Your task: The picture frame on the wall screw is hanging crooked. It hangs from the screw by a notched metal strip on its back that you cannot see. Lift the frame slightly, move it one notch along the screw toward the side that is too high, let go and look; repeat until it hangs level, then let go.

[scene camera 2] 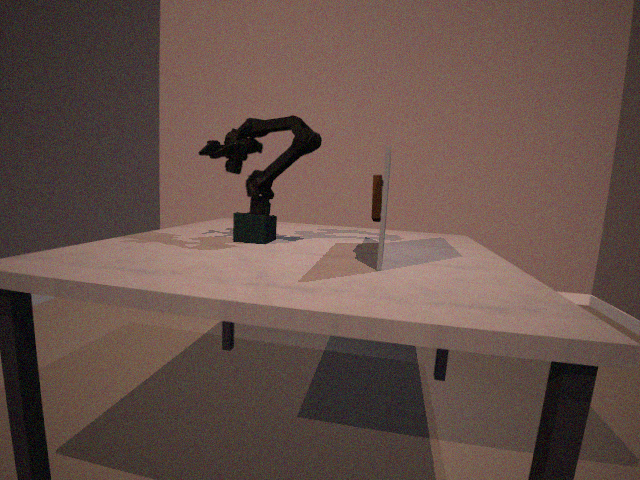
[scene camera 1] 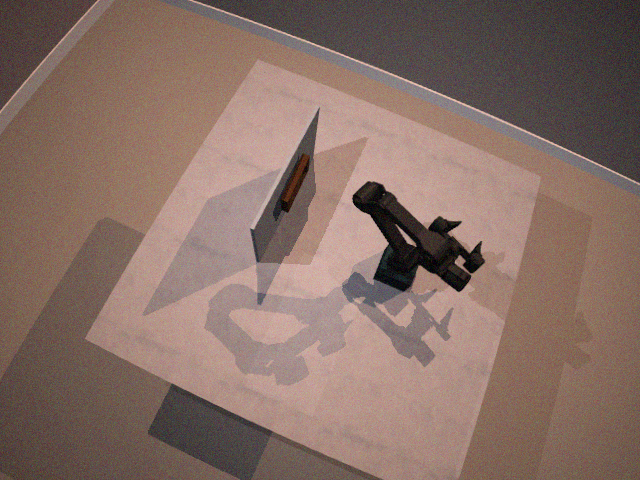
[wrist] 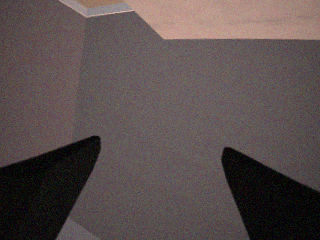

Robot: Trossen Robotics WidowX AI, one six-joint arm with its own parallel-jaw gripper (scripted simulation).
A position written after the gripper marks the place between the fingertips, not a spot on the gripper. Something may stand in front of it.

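Open and holding nothing, the gripper (scene camera 2: 206, 154) is visible in scene camera 1 (scene camera 1: 471, 232) and in the wrist view (wrist: 162, 148) too. The scene also has a picture frame (scene camera 1: 302, 167), and in the wrist view that picture frame is out of frame. A panel (scene camera 1: 270, 214) is there as well.
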